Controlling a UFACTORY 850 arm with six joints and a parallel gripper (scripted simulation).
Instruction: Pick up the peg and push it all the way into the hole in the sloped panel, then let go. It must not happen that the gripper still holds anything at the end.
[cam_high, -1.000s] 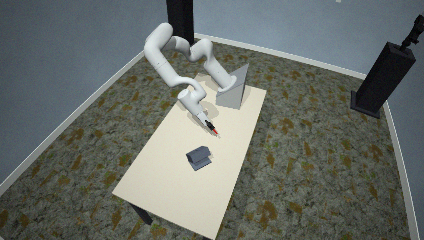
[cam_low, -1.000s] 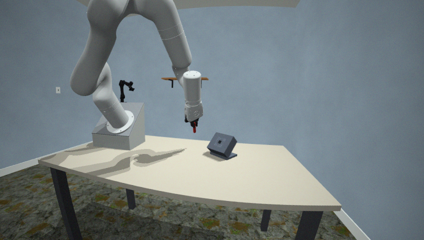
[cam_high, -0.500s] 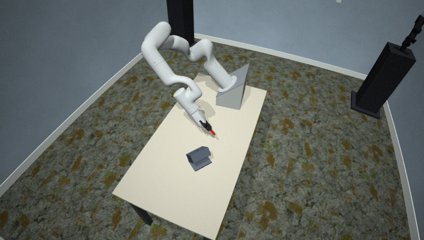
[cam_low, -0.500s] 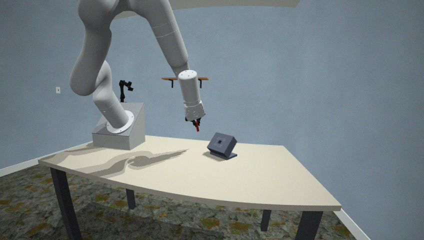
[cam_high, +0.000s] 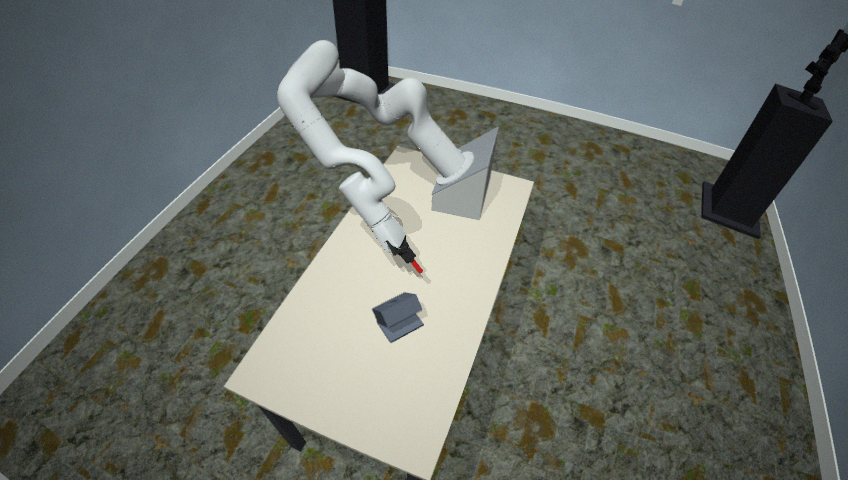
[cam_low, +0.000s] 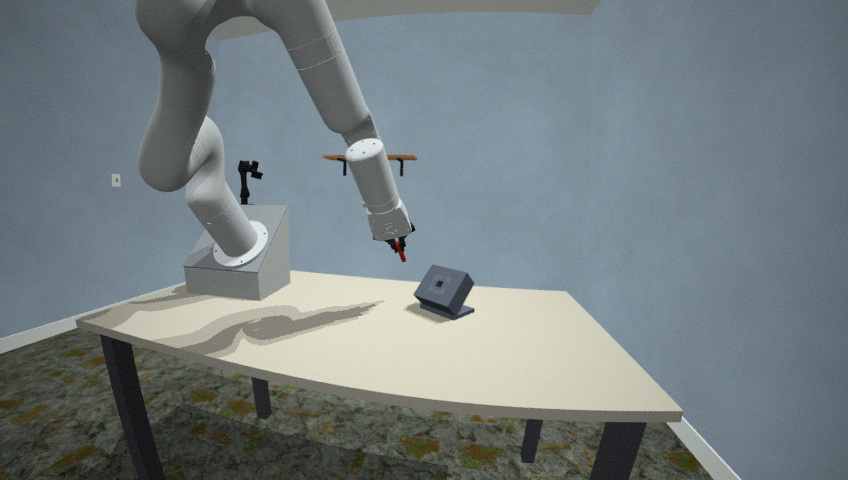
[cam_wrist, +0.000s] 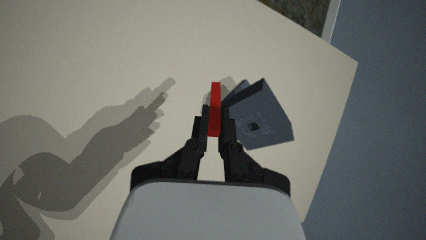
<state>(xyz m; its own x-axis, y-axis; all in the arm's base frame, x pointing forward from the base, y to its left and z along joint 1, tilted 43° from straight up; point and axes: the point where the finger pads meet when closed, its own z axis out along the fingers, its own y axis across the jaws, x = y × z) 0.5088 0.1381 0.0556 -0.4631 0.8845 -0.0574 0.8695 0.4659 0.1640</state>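
My hand is 3 cm above the red peg and 2 cm to the right of it. Also, from my hand: grey base plate 19 cm below, 14 cm ahead, 5 cm to the left.
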